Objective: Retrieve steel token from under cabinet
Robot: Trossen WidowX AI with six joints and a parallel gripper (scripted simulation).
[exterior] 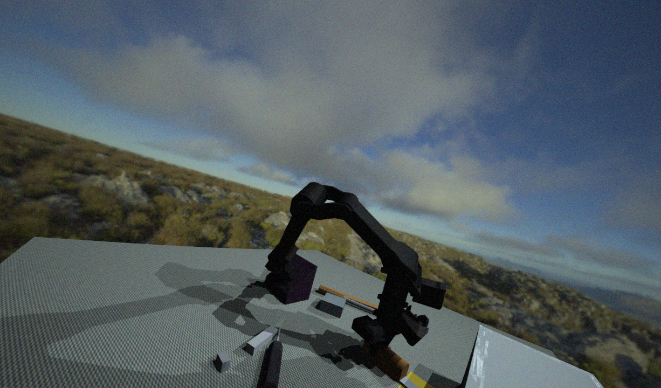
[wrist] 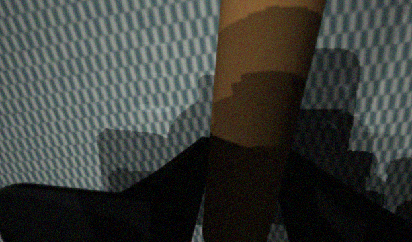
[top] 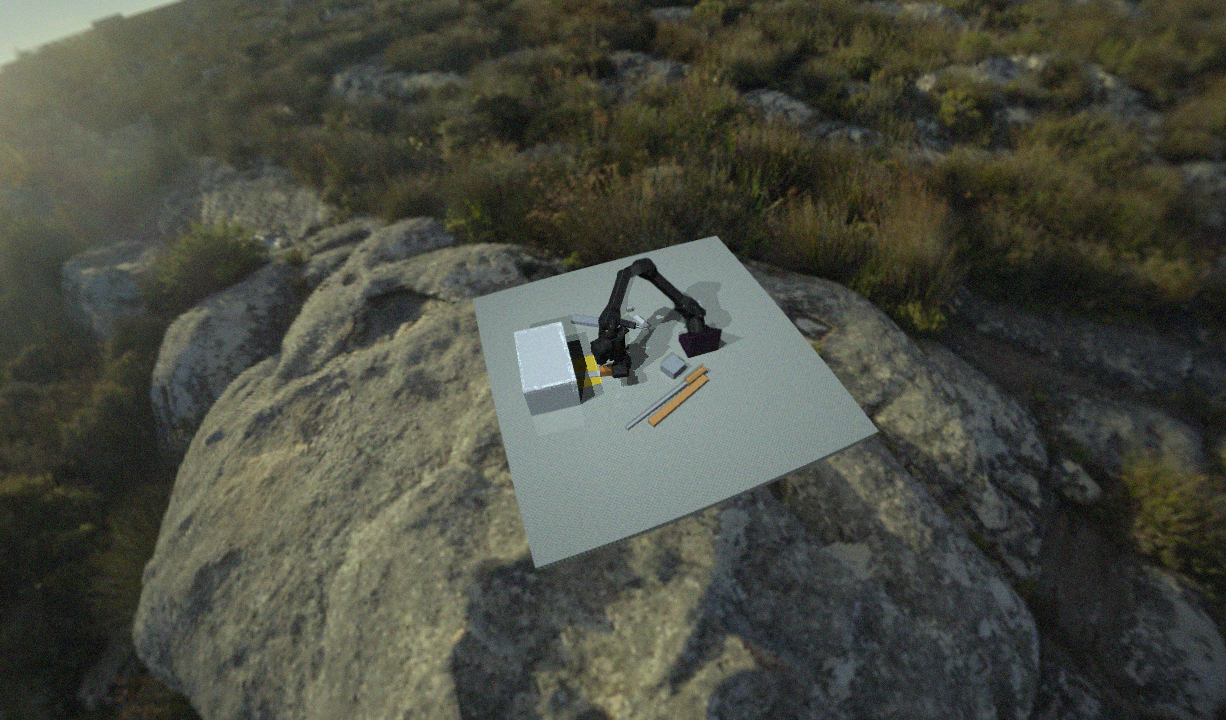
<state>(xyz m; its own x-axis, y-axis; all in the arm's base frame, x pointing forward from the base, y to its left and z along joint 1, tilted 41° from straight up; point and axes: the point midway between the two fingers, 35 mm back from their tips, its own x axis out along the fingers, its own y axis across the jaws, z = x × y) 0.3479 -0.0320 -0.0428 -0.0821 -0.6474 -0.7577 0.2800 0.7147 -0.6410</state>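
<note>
The grey block lies 20 cm behind my gripper tip, 8 cm to the left of it and 1 cm above it. Also, from my gripper tip: grey bar: 20 cm to the right, 19 cm behind; then small grey cube: 29 cm to the right, 18 cm behind; then wooden stick: 22 cm to the left, 15 cm behind.
</note>
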